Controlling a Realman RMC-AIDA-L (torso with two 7-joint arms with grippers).
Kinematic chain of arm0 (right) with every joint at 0, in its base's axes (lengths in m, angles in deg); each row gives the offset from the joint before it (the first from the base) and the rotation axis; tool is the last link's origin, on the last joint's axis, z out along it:
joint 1: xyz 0 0 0.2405 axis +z
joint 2: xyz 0 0 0 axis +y
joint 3: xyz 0 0 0.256 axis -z
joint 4: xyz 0 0 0 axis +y
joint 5: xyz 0 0 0.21 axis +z
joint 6: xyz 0 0 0 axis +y
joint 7: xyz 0 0 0.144 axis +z
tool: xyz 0 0 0
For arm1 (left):
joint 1: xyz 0 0 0.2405 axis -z
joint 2: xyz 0 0 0 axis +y
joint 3: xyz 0 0 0.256 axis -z
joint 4: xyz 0 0 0 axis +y
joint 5: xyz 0 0 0.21 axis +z
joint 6: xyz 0 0 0 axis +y
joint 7: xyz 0 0 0.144 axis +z
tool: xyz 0 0 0
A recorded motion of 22 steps. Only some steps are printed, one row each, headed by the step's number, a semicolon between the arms.
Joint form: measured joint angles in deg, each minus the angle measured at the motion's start. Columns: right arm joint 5, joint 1, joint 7, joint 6, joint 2, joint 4, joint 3; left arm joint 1, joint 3, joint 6, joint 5, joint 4, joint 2, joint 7.
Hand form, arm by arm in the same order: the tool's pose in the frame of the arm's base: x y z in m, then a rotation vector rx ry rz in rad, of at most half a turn. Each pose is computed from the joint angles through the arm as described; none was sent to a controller.
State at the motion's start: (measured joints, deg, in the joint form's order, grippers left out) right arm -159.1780 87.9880 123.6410 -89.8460 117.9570 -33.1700 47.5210; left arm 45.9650 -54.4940 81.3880 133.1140 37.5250 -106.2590 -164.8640
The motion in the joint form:
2: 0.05 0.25 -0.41 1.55 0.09 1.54 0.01; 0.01 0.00 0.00 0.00 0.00 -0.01 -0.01
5: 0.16 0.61 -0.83 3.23 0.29 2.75 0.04; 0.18 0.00 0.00 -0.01 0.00 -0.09 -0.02
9: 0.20 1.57 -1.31 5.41 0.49 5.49 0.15; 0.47 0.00 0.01 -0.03 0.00 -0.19 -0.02
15: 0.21 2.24 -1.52 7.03 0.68 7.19 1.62; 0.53 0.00 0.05 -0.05 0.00 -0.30 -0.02
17: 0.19 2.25 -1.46 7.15 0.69 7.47 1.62; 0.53 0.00 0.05 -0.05 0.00 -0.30 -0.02
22: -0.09 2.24 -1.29 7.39 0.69 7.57 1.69; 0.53 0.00 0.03 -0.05 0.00 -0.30 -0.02
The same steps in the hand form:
2: -0.0198 0.4316 -0.0335 -2.9785 0.2857 -0.5070; -0.2428 0.4129 0.0551 -2.0458 -2.0056 -0.0864
5: -0.0204 0.4324 -0.0385 -2.9757 0.2726 -0.4979; -0.2414 0.4134 0.0545 -2.0497 -2.0039 -0.0872
9: -0.0206 0.4316 -0.0475 -2.9802 0.2604 -0.5047; -0.2390 0.4144 0.0536 -2.0563 -2.0003 -0.0886
15: -0.0201 0.4309 -0.0539 -2.9722 0.2317 -0.5362; -0.2383 0.4143 0.0527 -2.0592 -2.0012 -0.0887
17: -0.0193 0.4307 -0.0547 -2.9729 0.2362 -0.5387; -0.2383 0.4143 0.0527 -2.0592 -2.0012 -0.0887
22: -0.0185 0.4313 -0.0548 -2.9665 0.2385 -0.5439; -0.2383 0.4144 0.0527 -2.0590 -2.0010 -0.0890

